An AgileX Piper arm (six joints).
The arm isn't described. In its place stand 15 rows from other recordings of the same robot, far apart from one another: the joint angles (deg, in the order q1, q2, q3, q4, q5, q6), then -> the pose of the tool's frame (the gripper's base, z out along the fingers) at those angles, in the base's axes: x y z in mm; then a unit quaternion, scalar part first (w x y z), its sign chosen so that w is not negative.
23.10 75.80 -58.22 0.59 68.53 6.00 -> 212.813 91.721 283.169 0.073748 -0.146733 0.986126 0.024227
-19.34 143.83 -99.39 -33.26 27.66 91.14 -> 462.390 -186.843 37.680 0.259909 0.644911 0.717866 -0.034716
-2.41 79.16 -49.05 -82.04 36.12 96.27 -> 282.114 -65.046 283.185 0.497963 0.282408 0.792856 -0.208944
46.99 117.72 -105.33 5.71 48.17 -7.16 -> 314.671 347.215 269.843 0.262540 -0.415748 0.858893 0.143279
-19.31 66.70 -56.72 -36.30 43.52 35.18 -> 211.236 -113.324 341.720 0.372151 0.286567 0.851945 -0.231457
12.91 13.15 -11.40 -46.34 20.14 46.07 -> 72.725 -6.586 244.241 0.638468 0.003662 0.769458 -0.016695
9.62 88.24 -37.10 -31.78 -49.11 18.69 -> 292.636 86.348 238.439 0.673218 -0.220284 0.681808 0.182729
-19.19 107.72 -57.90 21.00 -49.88 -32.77 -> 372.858 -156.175 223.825 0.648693 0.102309 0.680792 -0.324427
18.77 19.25 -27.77 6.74 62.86 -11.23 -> 38.548 23.138 264.053 0.342208 -0.235545 0.906004 0.081045
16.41 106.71 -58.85 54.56 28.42 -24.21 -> 333.939 135.131 155.063 0.163283 0.035355 0.948170 0.270302
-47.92 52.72 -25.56 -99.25 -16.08 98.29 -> 138.852 -116.658 260.118 0.533426 0.261726 0.795840 -0.116592
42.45 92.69 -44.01 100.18 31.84 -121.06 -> 196.928 244.173 198.732 0.368844 -0.544500 0.680572 0.322947
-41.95 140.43 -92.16 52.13 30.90 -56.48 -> 379.503 -291.505 42.838 0.289310 0.227106 0.925895 0.086260
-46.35 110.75 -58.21 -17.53 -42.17 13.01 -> 296.424 -284.074 192.804 0.637250 0.229490 0.710410 -0.191218
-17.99 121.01 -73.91 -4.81 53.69 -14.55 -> 350.348 -120.232 102.992 0.057580 -0.003437 -0.998189 0.017067
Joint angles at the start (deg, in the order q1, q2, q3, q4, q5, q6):
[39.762, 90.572, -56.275, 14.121, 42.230, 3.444]
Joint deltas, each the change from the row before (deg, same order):
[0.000, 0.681, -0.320, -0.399, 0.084, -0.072]
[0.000, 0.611, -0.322, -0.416, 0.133, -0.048]
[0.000, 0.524, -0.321, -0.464, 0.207, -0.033]
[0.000, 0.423, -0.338, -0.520, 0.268, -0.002]
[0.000, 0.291, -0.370, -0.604, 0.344, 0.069]
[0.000, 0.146, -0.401, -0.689, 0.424, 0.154]
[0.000, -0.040, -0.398, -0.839, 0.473, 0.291]
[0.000, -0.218, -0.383, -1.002, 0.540, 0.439]
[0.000, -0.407, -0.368, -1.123, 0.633, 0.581]
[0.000, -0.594, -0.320, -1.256, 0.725, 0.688]
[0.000, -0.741, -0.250, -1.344, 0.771, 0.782]
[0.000, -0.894, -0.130, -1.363, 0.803, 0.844]
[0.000, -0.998, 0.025, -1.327, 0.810, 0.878]
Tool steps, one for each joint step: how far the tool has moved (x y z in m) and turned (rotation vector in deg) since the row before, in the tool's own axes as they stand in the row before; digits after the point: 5 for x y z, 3 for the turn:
[-0.00129, -0.00055, 0.00270, 0.358, 0.414, -0.309]
[-0.00122, -0.00051, 0.00232, 0.354, 0.394, -0.310]
[-0.00110, -0.00049, 0.00186, 0.370, 0.384, -0.344]
[-0.00108, -0.00045, 0.00125, 0.386, 0.329, -0.371]
[-0.00111, -0.00040, 0.00042, 0.415, 0.243, -0.383]
[-0.00112, -0.00036, -0.00049, 0.447, 0.147, -0.381]
[-0.00103, -0.00042, -0.00152, 0.526, 0.009, -0.369]
[-0.00085, -0.00054, -0.00248, 0.624, -0.096, -0.347]
[-0.00062, -0.00065, -0.00351, 0.699, -0.189, -0.295]
[-0.00025, -0.00084, -0.00443, 0.797, -0.254, -0.274]
[0.00016, -0.00107, -0.00503, 0.874, -0.306, -0.221]
[0.00078, -0.00129, -0.00548, 0.911, -0.326, -0.144]
[0.00150, -0.00150, -0.00551, 0.918, -0.285, -0.053]

